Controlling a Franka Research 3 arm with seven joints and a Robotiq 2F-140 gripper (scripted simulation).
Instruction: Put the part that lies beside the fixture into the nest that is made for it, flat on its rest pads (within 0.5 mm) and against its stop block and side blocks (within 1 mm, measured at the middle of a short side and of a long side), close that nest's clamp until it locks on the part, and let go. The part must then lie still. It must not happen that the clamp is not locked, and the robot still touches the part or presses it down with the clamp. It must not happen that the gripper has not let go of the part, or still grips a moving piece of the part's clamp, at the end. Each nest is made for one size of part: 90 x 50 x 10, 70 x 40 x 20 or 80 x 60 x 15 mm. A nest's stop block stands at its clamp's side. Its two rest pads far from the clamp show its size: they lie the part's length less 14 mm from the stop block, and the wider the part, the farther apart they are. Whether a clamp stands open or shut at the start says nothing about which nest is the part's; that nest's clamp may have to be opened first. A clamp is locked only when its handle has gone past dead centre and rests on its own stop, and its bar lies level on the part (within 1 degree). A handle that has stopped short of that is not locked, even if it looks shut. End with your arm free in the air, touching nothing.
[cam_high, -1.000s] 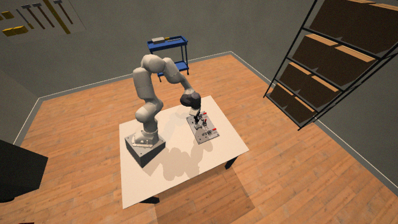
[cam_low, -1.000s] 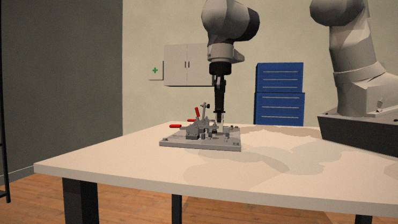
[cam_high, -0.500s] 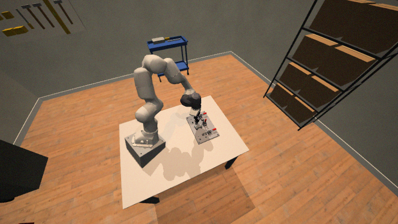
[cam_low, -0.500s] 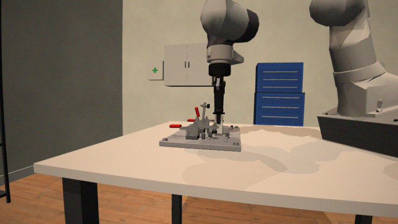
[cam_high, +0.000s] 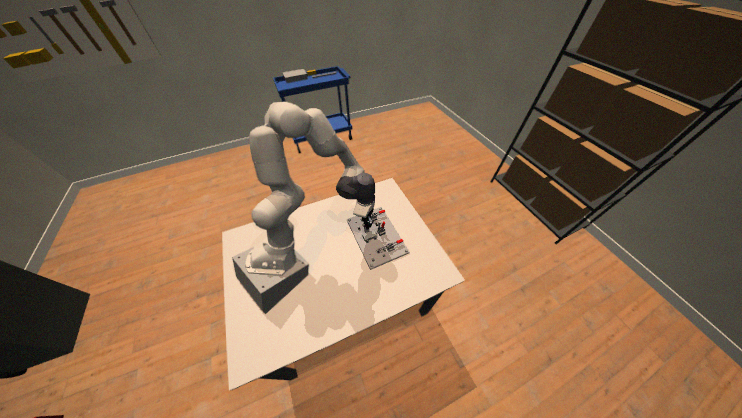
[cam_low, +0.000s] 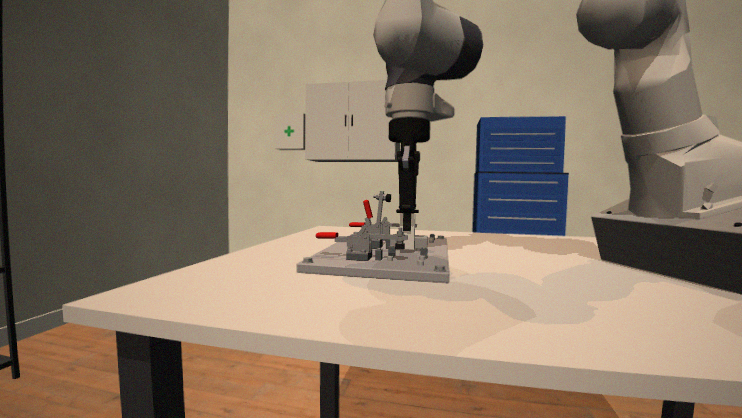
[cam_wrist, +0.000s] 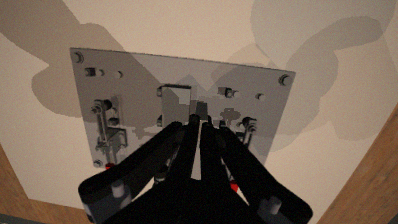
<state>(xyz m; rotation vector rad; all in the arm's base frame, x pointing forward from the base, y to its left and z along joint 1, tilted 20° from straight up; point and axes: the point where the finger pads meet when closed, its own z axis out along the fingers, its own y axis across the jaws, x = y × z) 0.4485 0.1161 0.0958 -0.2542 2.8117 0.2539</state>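
The grey block part lies 10 mm ahead of my hand, 40 mm to the right of it and 20 mm below it. Round my hand: grey fixture plate 50 mm ahead, 30 mm to the right, 50 mm below.
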